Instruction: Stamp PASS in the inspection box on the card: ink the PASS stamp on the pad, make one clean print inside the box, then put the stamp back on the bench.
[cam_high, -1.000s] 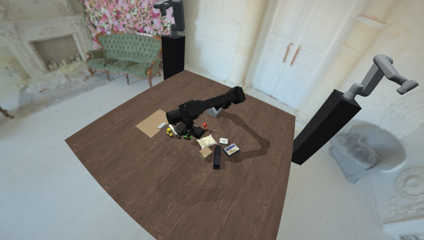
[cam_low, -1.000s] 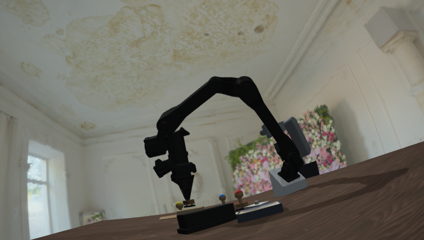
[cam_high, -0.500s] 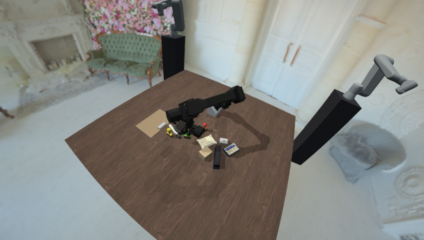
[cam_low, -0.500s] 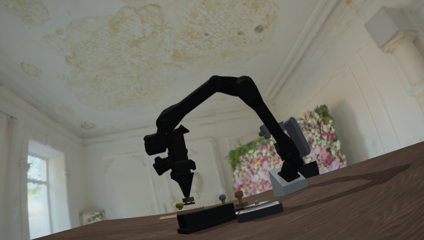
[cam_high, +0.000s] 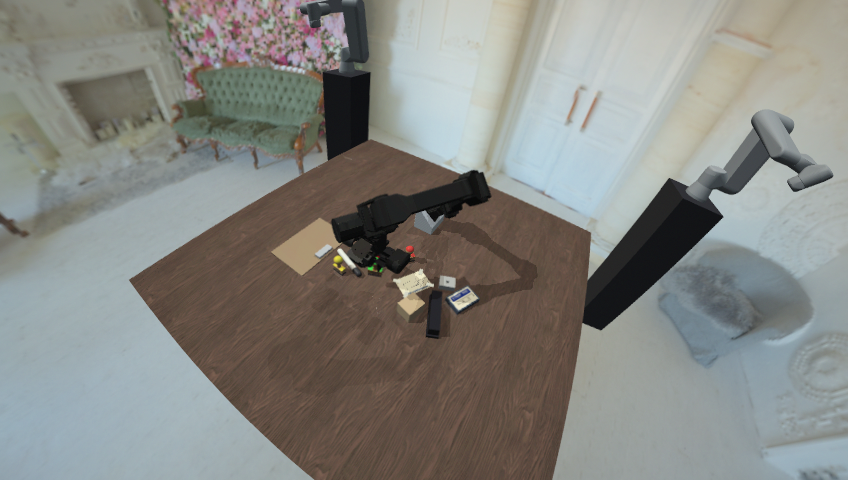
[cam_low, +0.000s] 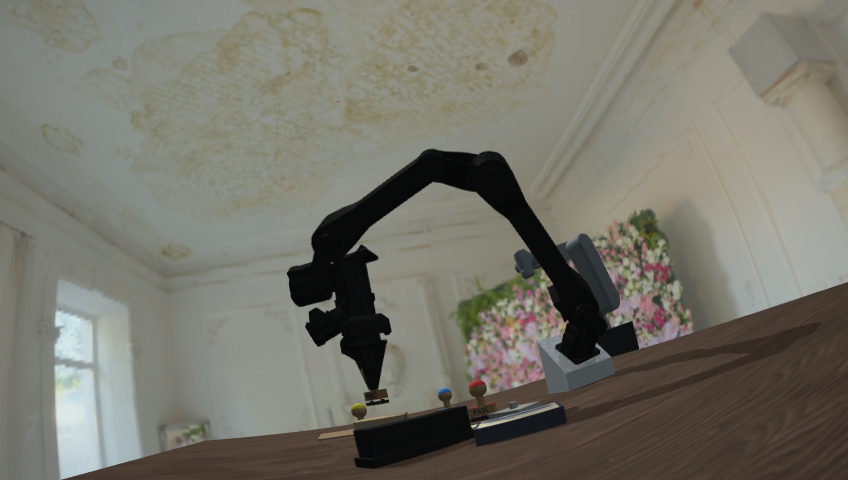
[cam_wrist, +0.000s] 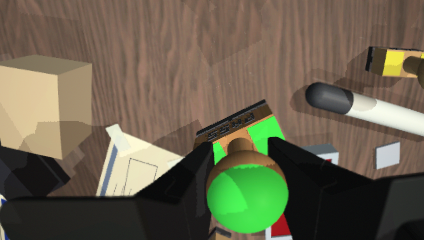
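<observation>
Now: the red ink pad 10 cm behind my gripper tip, 4 cm to the right of it and 8 cm below it. From my gripper tip the other things lie so: yellow-knobbed stamp: 1 cm ahead, 13 cm to the right, 6 cm below; green-knobbed stamp: right at my gripper tip; white marker: 2 cm behind, 10 cm to the right, 7 cm below.
</observation>
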